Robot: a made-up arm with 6 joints.
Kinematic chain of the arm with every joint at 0, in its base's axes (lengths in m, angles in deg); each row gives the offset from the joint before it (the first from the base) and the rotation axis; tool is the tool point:
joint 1: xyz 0 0 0.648 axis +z
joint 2: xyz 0.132 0 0 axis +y
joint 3: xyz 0 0 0.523 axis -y
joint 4: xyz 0 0 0.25 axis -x
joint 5: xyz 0.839 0 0 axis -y
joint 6: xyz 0.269 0 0 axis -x
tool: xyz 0 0 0
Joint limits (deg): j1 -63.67..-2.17 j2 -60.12..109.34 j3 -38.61..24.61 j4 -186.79..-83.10 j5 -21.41..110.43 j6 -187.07..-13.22
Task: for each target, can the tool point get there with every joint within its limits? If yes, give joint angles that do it. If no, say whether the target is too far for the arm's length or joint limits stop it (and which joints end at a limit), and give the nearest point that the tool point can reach.
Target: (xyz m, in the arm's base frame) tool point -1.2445 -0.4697 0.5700
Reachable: no: joint limits stop it (at a limit: joint 1, joint 2, joint 3) | nearest point -0.2012 -0.1172 -0.0503 | short by 1.264 m
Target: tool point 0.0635 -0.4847 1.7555
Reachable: yes | joints -52.92 -33.53 6.62 -114.86 81.72 -65.54
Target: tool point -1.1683 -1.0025 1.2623
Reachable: no: joint limits stop it (at a limit: joint 1, joint 2, joint 3, joint 4, joint 5) | nearest point -0.5412 -0.2299 1.6762 | short by 1.078 m
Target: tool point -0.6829 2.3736 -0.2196
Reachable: no: too far | nearest point -0.0831 0.2059 -0.1833 | short by 2.249 m
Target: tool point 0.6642 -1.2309 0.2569
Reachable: yes | joints -53.41 59.93 9.33 -103.10 49.91 -116.43
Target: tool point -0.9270 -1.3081 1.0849
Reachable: no: joint limits stop it (at a limit: joint 1, joint 3) | nearest point 0.1171 -0.8423 1.1166 | short by 1.144 m
